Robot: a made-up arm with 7 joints. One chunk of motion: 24 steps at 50 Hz.
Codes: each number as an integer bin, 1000 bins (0 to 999) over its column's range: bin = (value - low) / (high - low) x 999, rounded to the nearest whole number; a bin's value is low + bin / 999 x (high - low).
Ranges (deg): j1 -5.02..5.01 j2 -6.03..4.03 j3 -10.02..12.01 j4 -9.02..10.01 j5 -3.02..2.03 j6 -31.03..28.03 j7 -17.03..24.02
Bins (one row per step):
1: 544 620 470 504 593 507 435
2: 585 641 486 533 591 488 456
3: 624 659 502 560 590 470 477
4: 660 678 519 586 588 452 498
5: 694 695 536 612 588 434 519
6: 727 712 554 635 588 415 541
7: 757 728 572 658 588 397 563
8: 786 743 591 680 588 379 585
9: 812 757 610 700 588 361 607
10: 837 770 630 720 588 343 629
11: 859 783 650 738 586 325 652
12: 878 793 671 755 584 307 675
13: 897 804 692 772 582 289 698
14: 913 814 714 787 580 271 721
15: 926 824 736 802 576 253 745
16: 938 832 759 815 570 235 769
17: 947 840 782 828 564 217 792
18: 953 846 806 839 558 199 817
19: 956 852 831 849 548 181 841
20: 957 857 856 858 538 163 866
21: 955 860 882 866 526 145 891
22: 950 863 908 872 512 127 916
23: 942 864 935 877 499 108 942
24: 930 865 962 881 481 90 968
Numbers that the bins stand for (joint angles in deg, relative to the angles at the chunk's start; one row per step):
1: 0.44 0.21 0.34 0.58 -0.02 -1.06 0.84
2: 0.85 0.42 0.70 1.13 -0.03 -2.18 1.71
3: 1.24 0.61 1.05 1.65 -0.04 -3.24 2.57
4: 1.61 0.80 1.43 2.14 -0.05 -4.31 3.43
5: 1.95 0.97 1.80 2.64 -0.05 -5.37 4.30
6: 2.28 1.14 2.20 3.08 -0.05 -6.50 5.20
7: 2.58 1.30 2.59 3.51 -0.05 -7.56 6.10
8: 2.87 1.45 3.01 3.93 -0.05 -8.62 7.01
9: 3.13 1.59 3.43 4.31 -0.05 -9.69 7.91
10: 3.38 1.72 3.87 4.70 -0.05 -10.75 8.82
11: 3.60 1.85 4.31 5.04 -0.06 -11.82 9.76
12: 3.80 1.96 4.78 5.36 -0.07 -12.88 10.71
13: 3.99 2.07 5.24 5.69 -0.08 -13.94 11.65
14: 4.15 2.17 5.73 5.97 -0.09 -15.01 12.60
15: 4.28 2.27 6.21 6.26 -0.11 -16.07 13.58
16: 4.40 2.35 6.72 6.50 -0.14 -17.14 14.57
17: 4.49 2.43 7.22 6.75 -0.17 -18.20 15.51
18: 4.55 2.49 7.75 6.96 -0.20 -19.27 16.54
19: 4.58 2.55 8.31 7.15 -0.25 -20.33 17.53
20: 4.59 2.60 8.86 7.32 -0.30 -21.39 18.55
21: 4.57 2.63 9.43 7.48 -0.36 -22.46 19.58
22: 4.52 2.66 10.00 7.59 -0.43 -23.52 20.61
23: 4.44 2.67 10.60 7.69 -0.50 -24.65 21.68
24: 4.32 2.68 11.19 7.76 -0.59 -25.71 22.75

